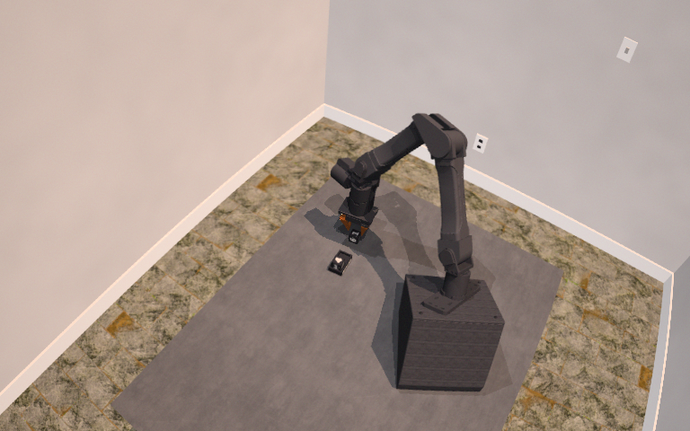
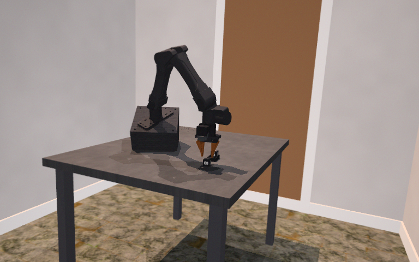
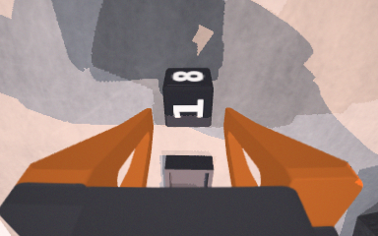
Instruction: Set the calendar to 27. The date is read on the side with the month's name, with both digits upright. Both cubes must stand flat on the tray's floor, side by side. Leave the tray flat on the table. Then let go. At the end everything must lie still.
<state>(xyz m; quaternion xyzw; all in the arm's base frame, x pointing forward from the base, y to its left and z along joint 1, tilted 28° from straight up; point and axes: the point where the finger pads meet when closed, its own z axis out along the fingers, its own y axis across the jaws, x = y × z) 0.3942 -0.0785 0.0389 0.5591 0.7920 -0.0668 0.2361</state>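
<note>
The black digit cube lies 3 cm below my hand. Also, from my hand: black tray (10 cm to the left, 4 cm below, 3 cm behind); black cube (12 cm to the left, 3 cm behind, 2 cm below).
</note>
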